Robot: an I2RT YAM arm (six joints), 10 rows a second.
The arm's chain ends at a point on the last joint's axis. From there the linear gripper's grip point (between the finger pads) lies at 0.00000 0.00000 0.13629 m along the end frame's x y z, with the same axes.
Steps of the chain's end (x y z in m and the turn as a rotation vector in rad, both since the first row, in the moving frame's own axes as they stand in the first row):
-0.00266 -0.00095 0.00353 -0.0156 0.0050 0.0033
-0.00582 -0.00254 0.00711 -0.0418 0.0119 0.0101
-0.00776 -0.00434 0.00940 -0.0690 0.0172 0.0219
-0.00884 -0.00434 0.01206 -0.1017 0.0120 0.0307
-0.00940 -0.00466 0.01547 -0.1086 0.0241 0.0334
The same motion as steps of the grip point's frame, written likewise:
-0.00198 0.00118 0.00351 -0.0156 0.0050 0.0033
-0.00423 0.00316 0.00698 -0.0418 0.0119 0.0101
-0.00552 0.00508 0.00906 -0.0690 0.0172 0.0219
-0.00742 0.00952 0.01135 -0.1017 0.0120 0.0307
-0.00637 0.01016 0.01463 -0.1086 0.0241 0.0334

